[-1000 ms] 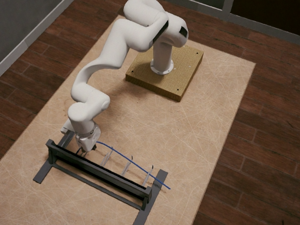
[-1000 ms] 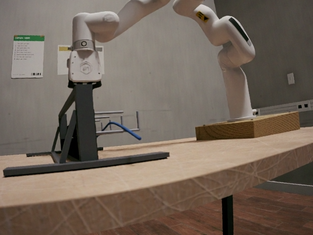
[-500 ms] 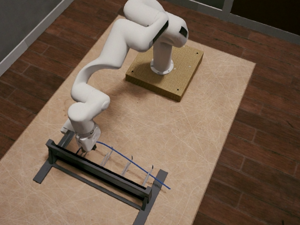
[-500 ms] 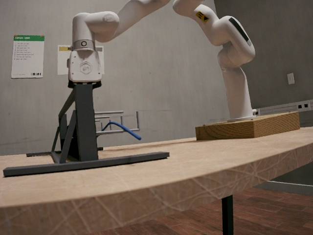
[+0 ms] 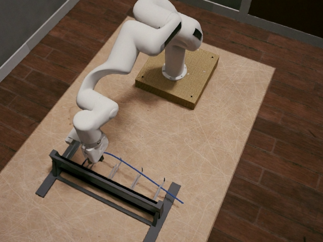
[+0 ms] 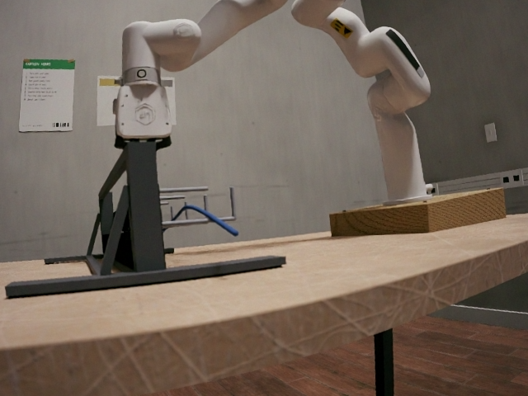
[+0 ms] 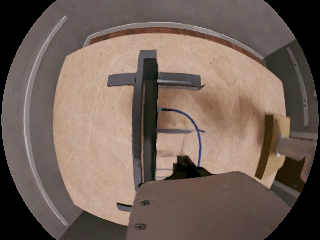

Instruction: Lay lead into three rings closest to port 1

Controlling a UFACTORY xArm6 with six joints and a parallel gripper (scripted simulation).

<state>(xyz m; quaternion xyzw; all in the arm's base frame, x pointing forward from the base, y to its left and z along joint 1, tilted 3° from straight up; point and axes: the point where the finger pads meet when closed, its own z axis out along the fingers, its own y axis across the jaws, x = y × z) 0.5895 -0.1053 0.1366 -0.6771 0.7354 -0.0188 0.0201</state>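
Now: hand 60 mm short of the dark grey rack, 50 mm to the right of it and 100 mm above it.
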